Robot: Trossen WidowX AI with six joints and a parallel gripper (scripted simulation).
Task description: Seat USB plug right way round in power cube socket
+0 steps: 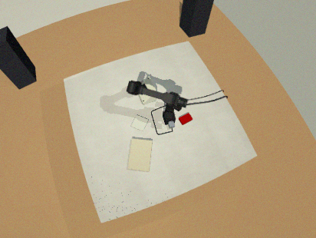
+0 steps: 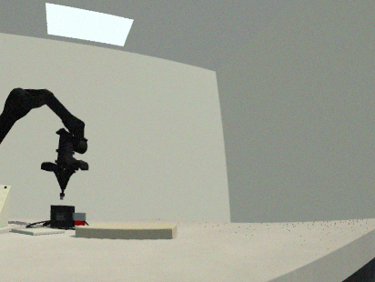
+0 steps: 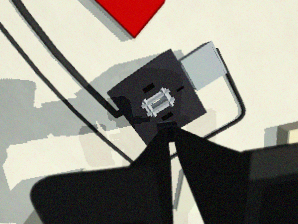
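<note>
The silver USB plug is 10 mm below my gripper tip. From my gripper tip the other things lie so: tan slab (170 mm ahead, 300 mm to the right, 120 mm below); then red block (60 mm ahead, 130 mm to the left, 120 mm below); then white square pad (60 mm behind, 210 mm to the right, 130 mm below).
</note>
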